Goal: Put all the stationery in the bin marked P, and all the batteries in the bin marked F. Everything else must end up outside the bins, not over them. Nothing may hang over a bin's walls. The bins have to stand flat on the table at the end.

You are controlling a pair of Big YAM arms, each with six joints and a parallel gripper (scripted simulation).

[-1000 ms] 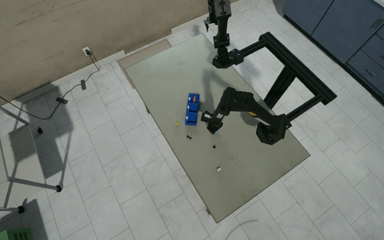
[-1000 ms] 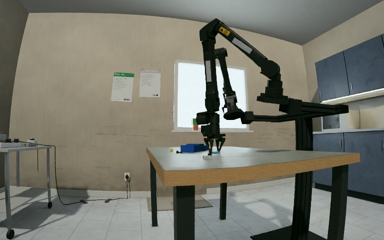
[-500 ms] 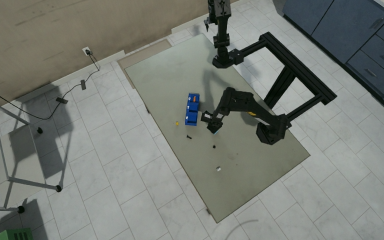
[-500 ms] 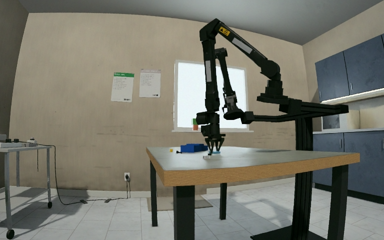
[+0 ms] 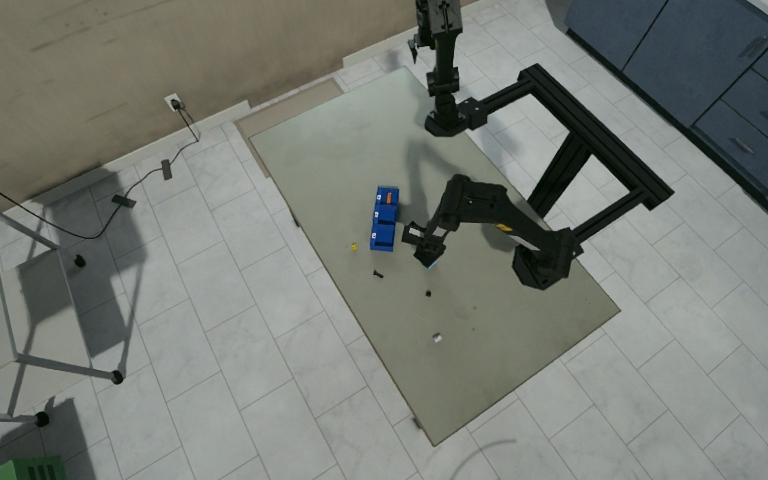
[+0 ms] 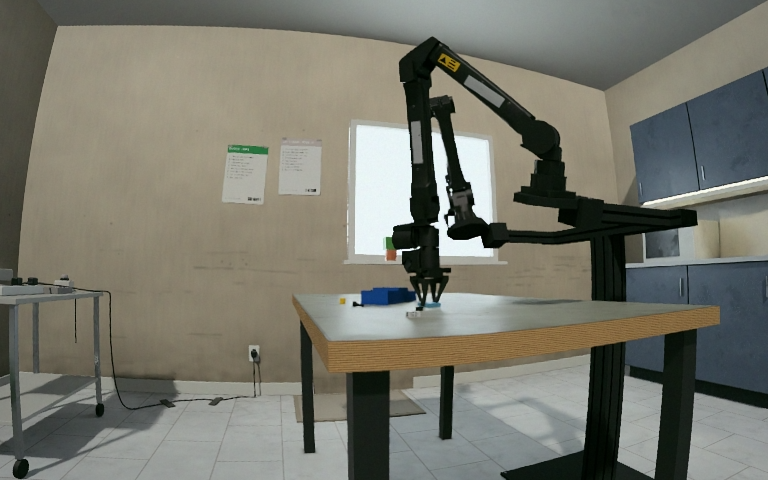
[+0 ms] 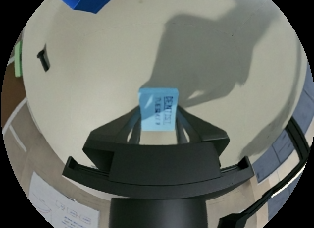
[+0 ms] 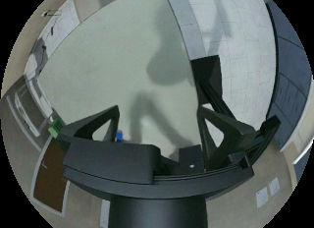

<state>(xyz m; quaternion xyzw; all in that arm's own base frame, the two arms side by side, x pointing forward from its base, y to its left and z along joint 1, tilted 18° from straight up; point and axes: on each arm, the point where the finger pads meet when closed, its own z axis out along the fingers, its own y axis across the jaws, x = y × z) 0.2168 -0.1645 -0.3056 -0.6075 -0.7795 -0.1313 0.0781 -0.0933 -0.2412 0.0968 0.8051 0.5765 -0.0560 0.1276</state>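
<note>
The blue three-compartment bin row is 7 cm ahead of my left hand, 22 cm to the right of it and 1 cm above it. Round my left hand: black pen-like piece (19 cm ahead, 3 cm to the right); light blue pad (right at my left hand); yellow piece (22 cm ahead, 16 cm to the right).
</note>
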